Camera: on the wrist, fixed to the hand. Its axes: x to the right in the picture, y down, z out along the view.
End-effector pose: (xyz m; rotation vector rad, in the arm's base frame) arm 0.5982 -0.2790 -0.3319 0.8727 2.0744 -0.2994
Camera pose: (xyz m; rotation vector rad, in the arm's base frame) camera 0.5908 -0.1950 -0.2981 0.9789 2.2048 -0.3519
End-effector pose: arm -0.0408 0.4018 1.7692 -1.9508 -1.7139 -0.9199
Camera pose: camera 0.0030 0.3585 1.8359 -1.7791 -1.6464 -0.9305
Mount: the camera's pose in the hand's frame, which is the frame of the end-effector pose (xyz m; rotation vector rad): 0.0165 0.0594 -0.0667 0.0995 0.1414 0.0008
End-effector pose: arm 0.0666 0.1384 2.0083 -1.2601 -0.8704 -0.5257
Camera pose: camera 0.1397 0.0914 1.9821 -1.1189 -0.7680 -0.5574
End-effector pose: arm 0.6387 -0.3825 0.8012 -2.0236 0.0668 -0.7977
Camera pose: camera 0.6296 -0.4718 0.7870 -1.8719 0.1065 -0.9251
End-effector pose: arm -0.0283 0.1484 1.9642 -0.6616 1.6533 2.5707
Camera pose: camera -0.0346 0.0605 1.9863 0.8321 -1.7624 -2.4127
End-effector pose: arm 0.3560 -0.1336 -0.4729 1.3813 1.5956 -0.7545
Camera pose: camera 0.3991 -0.0562 -0.4529 1.5361 1.6854 -0.7588
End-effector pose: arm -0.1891 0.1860 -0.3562 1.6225 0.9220 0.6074
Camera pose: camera -0.2175 0.2326 -0.2836 1.6848 1.0697 0.6932
